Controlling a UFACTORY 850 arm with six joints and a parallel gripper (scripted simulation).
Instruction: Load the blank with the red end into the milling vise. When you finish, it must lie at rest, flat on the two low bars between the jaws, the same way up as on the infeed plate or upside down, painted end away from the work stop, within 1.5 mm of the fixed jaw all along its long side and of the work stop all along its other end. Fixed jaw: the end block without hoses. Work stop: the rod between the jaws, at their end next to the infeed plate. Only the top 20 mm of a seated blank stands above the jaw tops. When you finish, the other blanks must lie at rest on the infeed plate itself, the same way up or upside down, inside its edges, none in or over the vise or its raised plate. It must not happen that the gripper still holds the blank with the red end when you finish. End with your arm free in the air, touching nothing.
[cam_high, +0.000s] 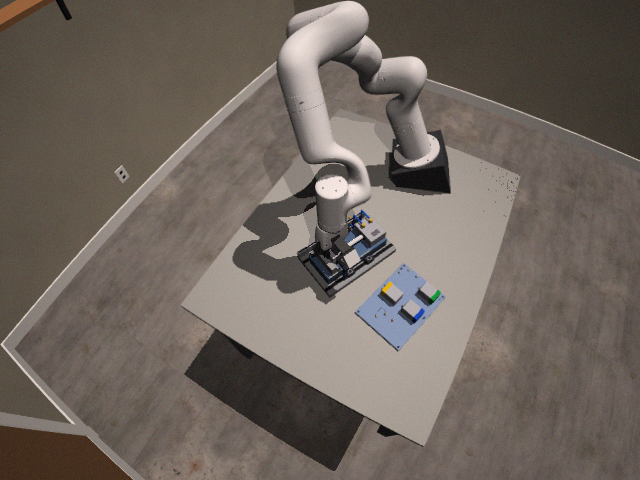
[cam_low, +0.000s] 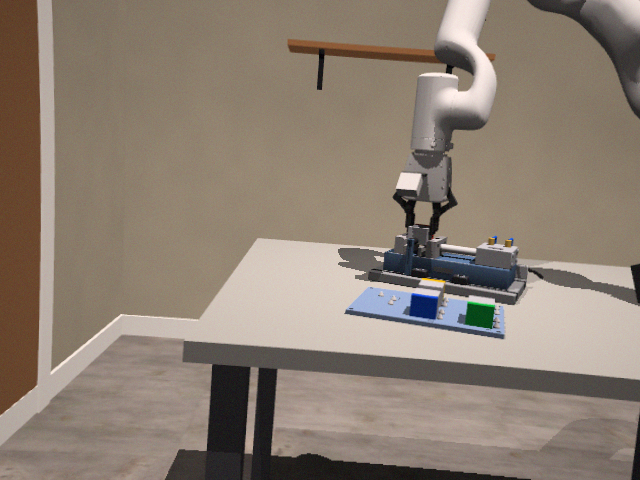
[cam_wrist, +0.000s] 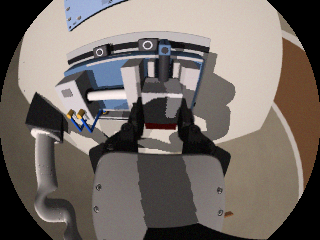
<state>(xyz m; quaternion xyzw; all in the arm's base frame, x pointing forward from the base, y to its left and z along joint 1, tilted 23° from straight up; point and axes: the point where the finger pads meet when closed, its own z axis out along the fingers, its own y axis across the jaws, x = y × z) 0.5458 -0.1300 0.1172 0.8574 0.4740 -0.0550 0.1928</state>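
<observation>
Now: the red-ended blank 2 cm below my hand. From my hand the other things lie so: hose block 14 cm behind, 9 cm to the left, 5 cm below; milling vise 6 cm behind, 4 cm to the left, 8 cm below; fixed jaw 3 cm ahead, 2 cm to the right, 5 cm below.
</observation>
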